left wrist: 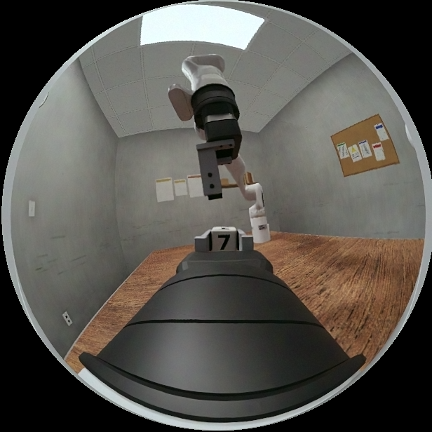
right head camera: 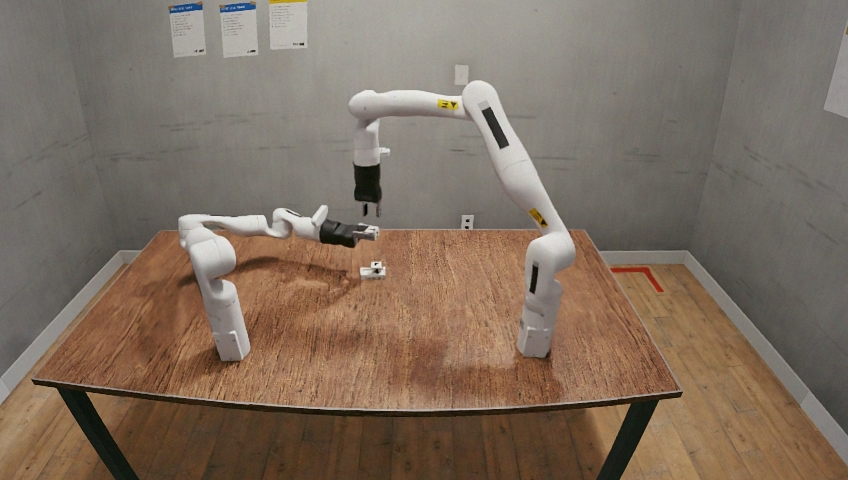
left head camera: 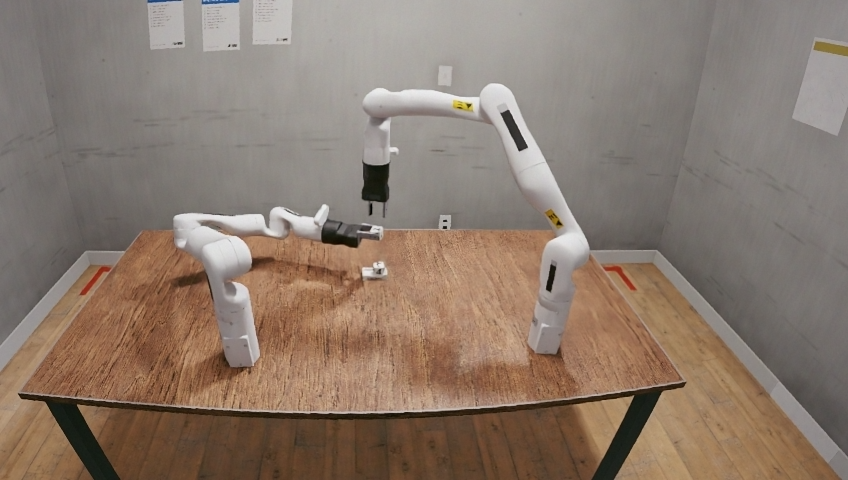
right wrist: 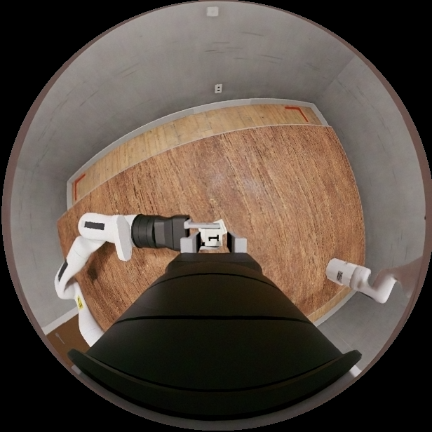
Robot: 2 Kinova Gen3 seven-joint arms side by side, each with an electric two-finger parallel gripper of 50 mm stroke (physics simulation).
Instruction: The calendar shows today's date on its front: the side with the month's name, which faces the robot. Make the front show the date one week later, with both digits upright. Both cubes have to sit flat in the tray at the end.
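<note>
My left gripper (left head camera: 372, 232) (right head camera: 368, 232) is shut on a white cube (left wrist: 224, 242) (right wrist: 213, 238), held level above the table. A black 7 shows on the cube's side in the left wrist view. A mark like a 1 on its side shows on its upper face in the right wrist view. My right gripper (left head camera: 377, 209) (right head camera: 371, 209) is open and points down, above the held cube. The white calendar tray (left head camera: 367, 273) (right head camera: 365, 273) stands on the table below, with the other cube (left head camera: 379, 267) (right head camera: 376, 265) in its right part. That cube's front digit is too small to read.
The brown table (left head camera: 452, 333) (right head camera: 452, 333) carries both arm bases. The left arm reaches in from the left, low over the table. The right arm arches high from the right. A grey wall with papers stands behind.
</note>
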